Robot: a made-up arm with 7 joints. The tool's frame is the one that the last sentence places.
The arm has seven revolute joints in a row. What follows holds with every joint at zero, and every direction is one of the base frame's.
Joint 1 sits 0.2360 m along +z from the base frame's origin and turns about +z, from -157.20 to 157.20 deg.
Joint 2 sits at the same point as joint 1 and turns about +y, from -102.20 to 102.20 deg.
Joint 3 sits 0.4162 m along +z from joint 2 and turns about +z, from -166.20 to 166.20 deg.
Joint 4 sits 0.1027 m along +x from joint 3 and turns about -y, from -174.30 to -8.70 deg.
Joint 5 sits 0.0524 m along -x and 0.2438 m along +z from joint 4 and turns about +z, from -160.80 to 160.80 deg.
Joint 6 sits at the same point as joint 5 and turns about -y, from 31.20 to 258.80 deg.
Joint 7 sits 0.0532 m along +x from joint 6 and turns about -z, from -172.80 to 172.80 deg.
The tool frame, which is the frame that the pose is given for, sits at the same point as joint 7; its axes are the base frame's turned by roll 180.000, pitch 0.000 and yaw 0.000 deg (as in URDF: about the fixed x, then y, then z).
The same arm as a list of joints. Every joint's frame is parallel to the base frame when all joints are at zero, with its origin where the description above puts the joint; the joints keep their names.
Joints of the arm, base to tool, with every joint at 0 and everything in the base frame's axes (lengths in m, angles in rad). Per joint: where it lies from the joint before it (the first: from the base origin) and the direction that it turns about. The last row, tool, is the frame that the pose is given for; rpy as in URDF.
joint 1: xyz 0 0 0.236 axis 0 0 1
joint 2: xyz 0 0 0 axis 0 1 0
joint 3: xyz 0 0 0.4162 axis 0 0 1
joint 4: xyz 0.1027 0 0 axis 0 -1 0
joint 5: xyz -0.0524 0 0.2438 axis 0 0 1
joint 6: xyz 0 0 0 axis 0 -1 0
joint 7: xyz 0.0532 0 0 axis 0 0 -1
tool: xyz 0 0 0 rpy 3.1416 0 0
Joint limits (rad, base to tool): -2.7437..2.7437 -1.7837..1.7837 -2.9007..2.9007 -3.0421..-0.1518 -2.8065..2.8065 0.5445..4.5169 -3.0159..3.0159

